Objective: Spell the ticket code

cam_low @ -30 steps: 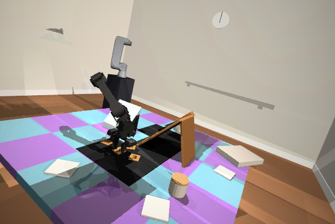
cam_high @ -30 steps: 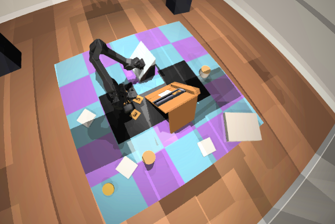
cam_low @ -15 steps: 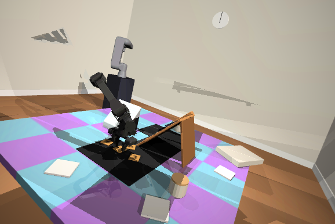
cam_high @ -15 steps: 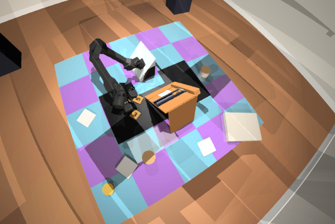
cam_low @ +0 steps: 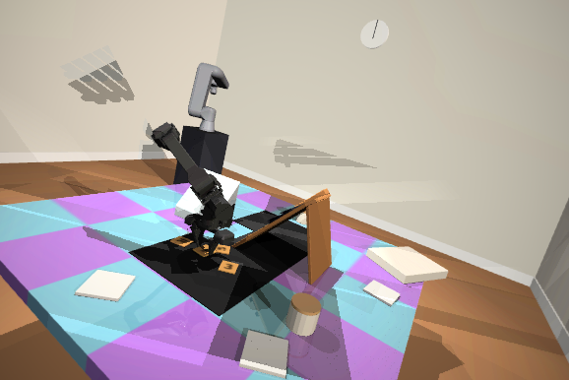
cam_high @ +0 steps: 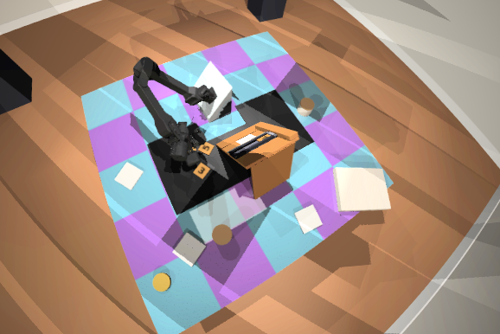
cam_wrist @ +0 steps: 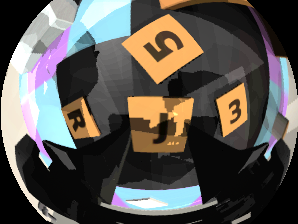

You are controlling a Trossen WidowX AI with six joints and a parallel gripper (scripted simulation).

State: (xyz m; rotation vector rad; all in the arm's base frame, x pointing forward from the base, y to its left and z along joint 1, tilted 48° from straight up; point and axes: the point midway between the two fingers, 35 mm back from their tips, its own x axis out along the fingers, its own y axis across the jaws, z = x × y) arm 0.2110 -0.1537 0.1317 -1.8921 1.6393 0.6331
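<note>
The white ticket lies 80 mm ahead of my gripper tip, 250 mm to the left of it and 80 mm above it. From my gripper tip the other things lie so: black mat (210 mm to the left, 20 mm below); letter tile (right at my gripper tip); orange letter tile marked p (140 mm ahead, 300 mm to the left, 160 mm above).
</note>
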